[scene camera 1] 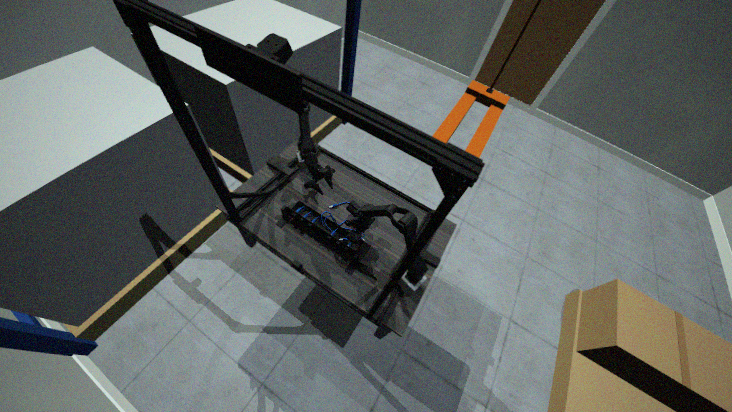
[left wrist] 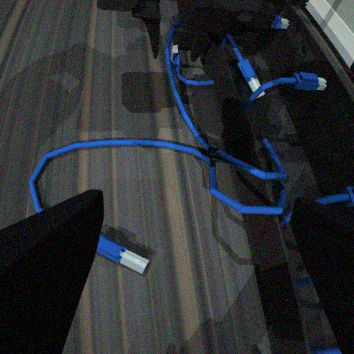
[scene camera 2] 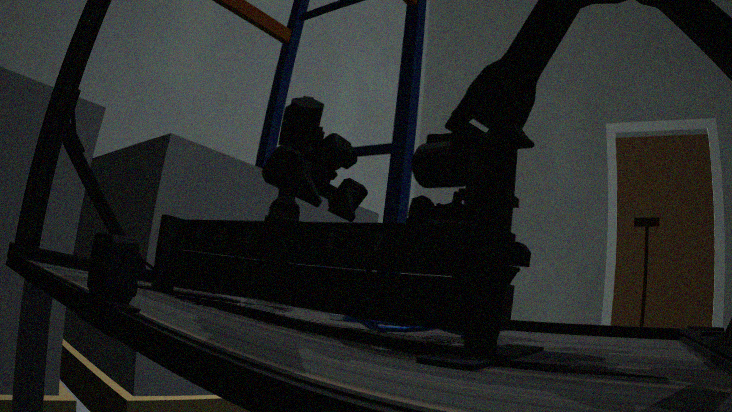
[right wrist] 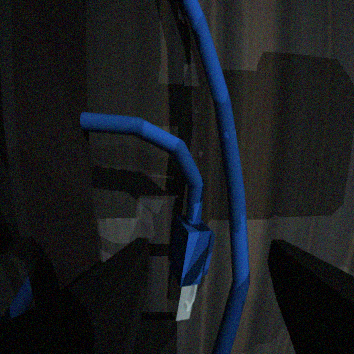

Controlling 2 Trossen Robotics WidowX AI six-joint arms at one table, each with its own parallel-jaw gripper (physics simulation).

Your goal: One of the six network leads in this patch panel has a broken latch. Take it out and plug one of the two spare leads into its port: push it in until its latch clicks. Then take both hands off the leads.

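Places are measured from the left arm's base along level axes (x ahead, y left, z up), in metres.
Pixels of known places: left gripper, fingertip midpoint: [scene camera 1: 327, 191] [left wrist: 200, 206] [scene camera 2: 336, 212]; right gripper, fingertip midpoint: [scene camera 1: 359, 234] [left wrist: 173, 57] [right wrist: 209, 250]; right arm's base, link origin: [scene camera 1: 413, 277].
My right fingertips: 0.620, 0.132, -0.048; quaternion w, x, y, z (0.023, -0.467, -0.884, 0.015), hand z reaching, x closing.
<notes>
Ahead of a thing's pixels: the offset from my right fingertips to its top centre, as dx, dy, dz. "spot": to the spot under its first point. Level surfaces: height alone.
The dark patch panel [scene camera 1: 308, 226] [scene camera 2: 230, 240] [left wrist: 325, 145] stands on the table with several blue leads at it. A loose blue lead's plug @[spot: -0.235, -0.076, -0.011] [scene camera 1: 332, 205] [left wrist: 122, 255] lies on the table; its cable loops to the panel side. My left gripper [scene camera 1: 323, 189] [scene camera 2: 335, 210] [left wrist: 200, 206] is open above the table, its left finger over that lead. My right gripper [right wrist: 209, 250] is open; between its fingers, touching neither, show a short lead's plug @[spot: +0.012, +0.001, -0.006] [left wrist: 176, 56] [right wrist: 196, 255] with a clear tip and a longer blue cable @[spot: -0.054, -0.041, -0.010] [left wrist: 181, 102] [right wrist: 232, 150]. The broken latch cannot be told.
Other lead plugs @[spot: -0.021, -0.153, +0.070] [left wrist: 310, 81] @[spot: +0.007, -0.093, +0.024] [left wrist: 248, 72] show along the panel. A black gantry frame [scene camera 1: 358, 122] spans the table @[dz -0.022] [scene camera 1: 276, 245] [scene camera 2: 327, 368]. In scene camera 2 my right gripper is lost in the dark behind the panel and an upright.
</notes>
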